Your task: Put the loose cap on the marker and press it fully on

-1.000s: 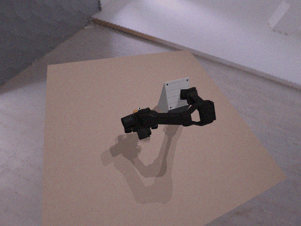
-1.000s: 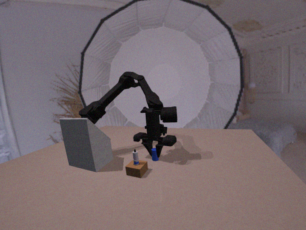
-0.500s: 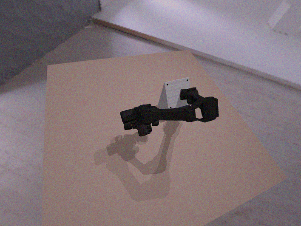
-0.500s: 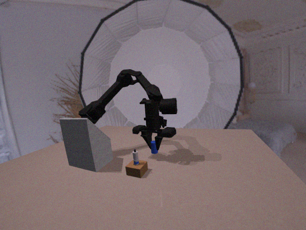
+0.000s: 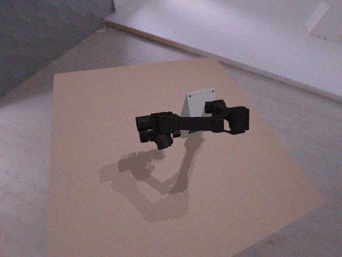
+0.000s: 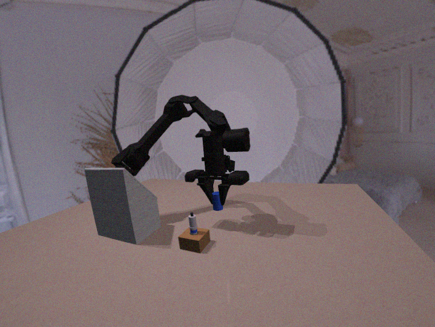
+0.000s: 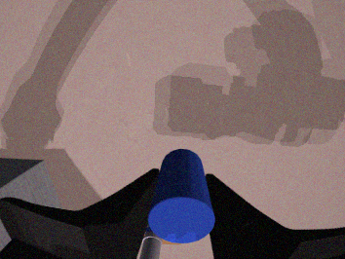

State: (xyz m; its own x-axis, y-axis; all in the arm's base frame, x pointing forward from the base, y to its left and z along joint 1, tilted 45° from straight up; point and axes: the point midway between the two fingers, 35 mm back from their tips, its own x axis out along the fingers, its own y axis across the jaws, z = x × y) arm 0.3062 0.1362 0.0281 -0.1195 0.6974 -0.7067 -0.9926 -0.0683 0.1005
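Now: the brown holder block 10 cm to the right of my gripper tip, 6 cm below it and 2 cm behind it. Round my gripper tip: blue cap (1 cm above).
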